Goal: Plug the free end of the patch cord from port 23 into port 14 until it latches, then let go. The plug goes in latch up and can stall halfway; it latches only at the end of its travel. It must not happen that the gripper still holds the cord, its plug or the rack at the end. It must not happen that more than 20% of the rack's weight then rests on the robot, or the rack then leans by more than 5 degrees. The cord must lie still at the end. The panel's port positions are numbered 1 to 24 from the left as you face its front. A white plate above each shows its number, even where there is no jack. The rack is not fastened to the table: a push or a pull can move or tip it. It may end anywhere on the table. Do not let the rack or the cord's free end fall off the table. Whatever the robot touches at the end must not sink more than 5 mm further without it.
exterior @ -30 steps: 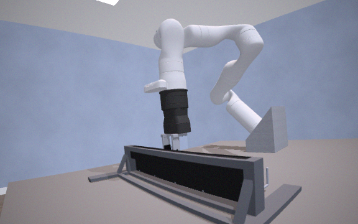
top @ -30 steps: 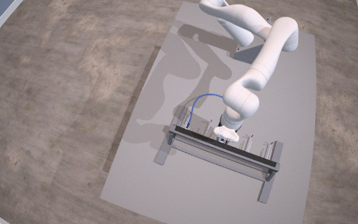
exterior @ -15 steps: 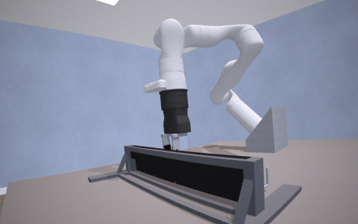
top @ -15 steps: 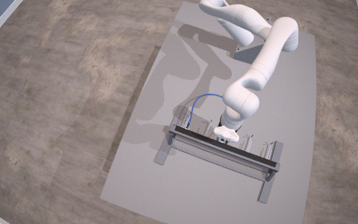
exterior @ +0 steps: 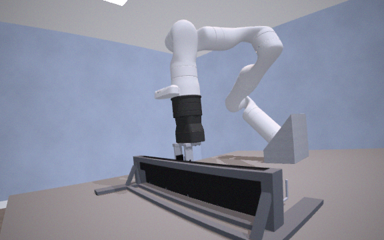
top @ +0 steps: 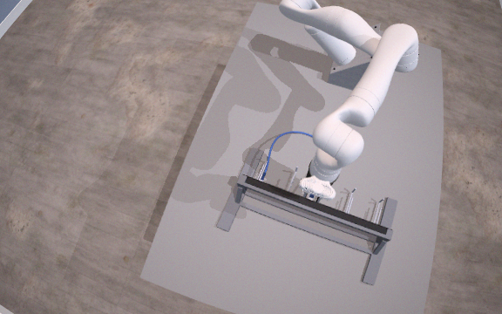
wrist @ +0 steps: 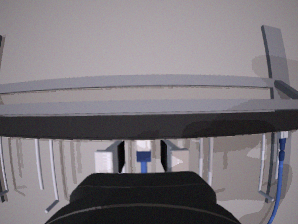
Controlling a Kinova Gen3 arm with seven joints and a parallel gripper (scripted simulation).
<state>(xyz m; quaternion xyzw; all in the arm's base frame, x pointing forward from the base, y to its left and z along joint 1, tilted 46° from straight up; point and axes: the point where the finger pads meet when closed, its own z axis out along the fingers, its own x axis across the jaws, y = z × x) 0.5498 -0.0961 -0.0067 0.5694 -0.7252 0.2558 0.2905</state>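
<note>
The plug is 10 mm ahead of my hand and 10 mm below it.
</note>
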